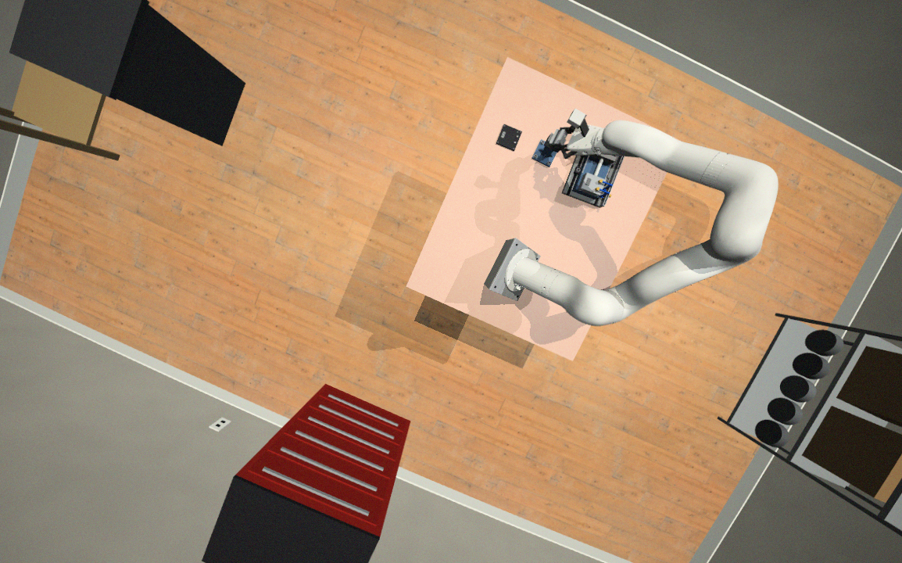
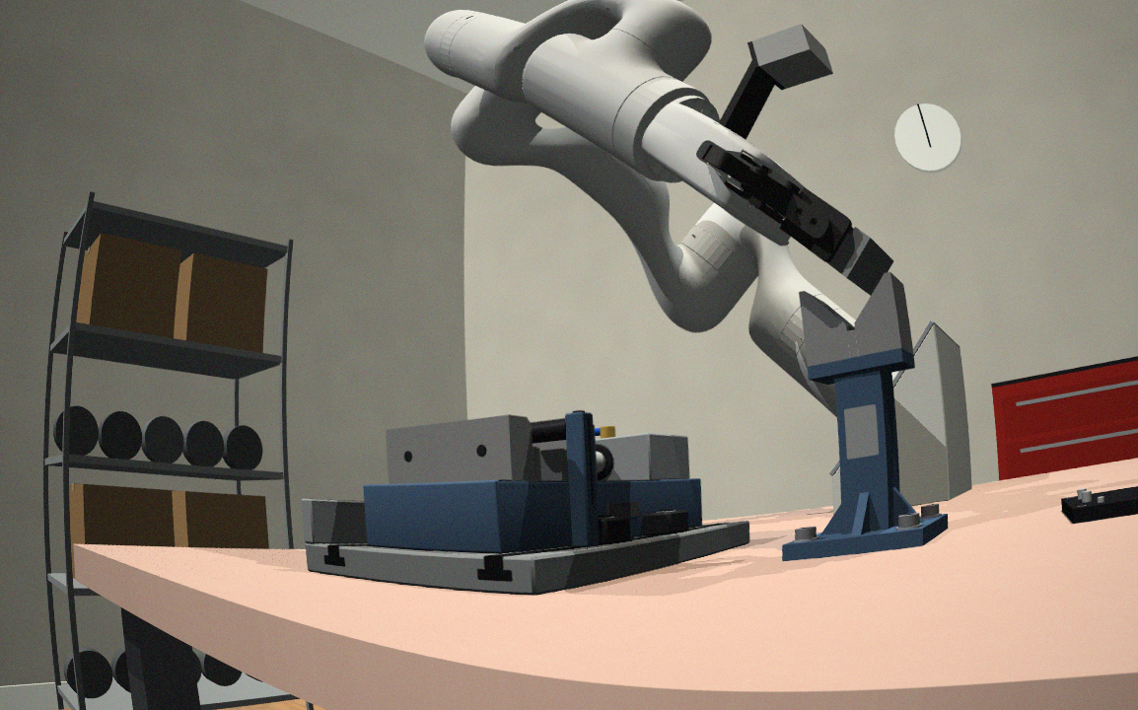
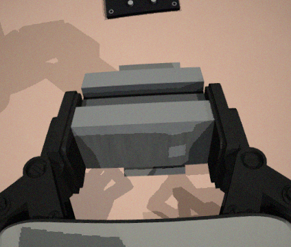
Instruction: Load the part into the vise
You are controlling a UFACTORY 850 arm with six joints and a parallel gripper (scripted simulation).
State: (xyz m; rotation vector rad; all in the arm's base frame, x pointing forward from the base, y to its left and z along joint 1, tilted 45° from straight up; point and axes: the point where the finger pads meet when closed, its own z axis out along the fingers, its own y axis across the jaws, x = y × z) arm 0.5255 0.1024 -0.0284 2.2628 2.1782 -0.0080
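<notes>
My hand is 1 cm to the right of the part. The rest, counted from my hand: cylinder rod: 1 cm ahead, 22 cm to the right, 12 cm below; moving jaw: 7 cm ahead, 22 cm to the right, 12 cm below; work stop rod: 10 cm ahead, 17 cm to the right, 10 cm below.
</notes>
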